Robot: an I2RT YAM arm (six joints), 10 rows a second.
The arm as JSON. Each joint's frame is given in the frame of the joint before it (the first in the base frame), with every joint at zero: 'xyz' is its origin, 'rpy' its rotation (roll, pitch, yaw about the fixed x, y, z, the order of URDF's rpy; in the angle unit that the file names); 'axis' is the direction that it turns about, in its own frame. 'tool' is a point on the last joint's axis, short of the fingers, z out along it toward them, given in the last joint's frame.
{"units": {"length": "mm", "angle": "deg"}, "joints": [
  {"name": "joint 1", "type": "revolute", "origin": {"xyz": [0.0, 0.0, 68.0], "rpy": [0.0, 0.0, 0.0]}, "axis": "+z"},
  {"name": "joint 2", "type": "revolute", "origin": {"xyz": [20.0, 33.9, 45.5], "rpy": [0.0, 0.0, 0.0]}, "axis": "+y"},
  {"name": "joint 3", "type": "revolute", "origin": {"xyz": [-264.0, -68.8, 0.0], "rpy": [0.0, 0.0, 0.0]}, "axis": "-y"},
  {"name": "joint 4", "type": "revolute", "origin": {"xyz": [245.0, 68.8, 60.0], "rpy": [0.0, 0.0, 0.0]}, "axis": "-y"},
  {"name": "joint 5", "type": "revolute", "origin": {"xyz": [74.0, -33.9, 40.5], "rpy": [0.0, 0.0, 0.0]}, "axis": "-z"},
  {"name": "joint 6", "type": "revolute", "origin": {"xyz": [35.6, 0.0, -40.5], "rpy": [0.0, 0.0, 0.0]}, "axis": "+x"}
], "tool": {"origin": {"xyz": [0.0, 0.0, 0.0], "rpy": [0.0, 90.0, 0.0]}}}
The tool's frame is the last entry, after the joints.
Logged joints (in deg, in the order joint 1, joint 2, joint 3, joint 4, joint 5, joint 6), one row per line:
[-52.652 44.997 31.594 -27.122 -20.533 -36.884]
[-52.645 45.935 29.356 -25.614 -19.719 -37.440]
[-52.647 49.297 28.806 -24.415 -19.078 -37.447]
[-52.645 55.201 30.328 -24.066 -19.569 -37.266]
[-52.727 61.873 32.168 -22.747 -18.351 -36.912]
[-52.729 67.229 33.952 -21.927 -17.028 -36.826]
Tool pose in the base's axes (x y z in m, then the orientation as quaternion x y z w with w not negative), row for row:
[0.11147 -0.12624 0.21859 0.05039 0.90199 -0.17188 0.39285]
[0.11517 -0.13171 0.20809 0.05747 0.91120 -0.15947 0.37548]
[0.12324 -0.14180 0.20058 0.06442 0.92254 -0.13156 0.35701]
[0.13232 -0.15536 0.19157 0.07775 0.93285 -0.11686 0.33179]
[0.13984 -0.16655 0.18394 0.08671 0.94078 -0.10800 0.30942]
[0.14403 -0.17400 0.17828 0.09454 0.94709 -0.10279 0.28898]
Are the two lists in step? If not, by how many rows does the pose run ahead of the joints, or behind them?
The pose runs 1 row ahead of the joints: the pose in row i belongs to the joints in row i + 1.
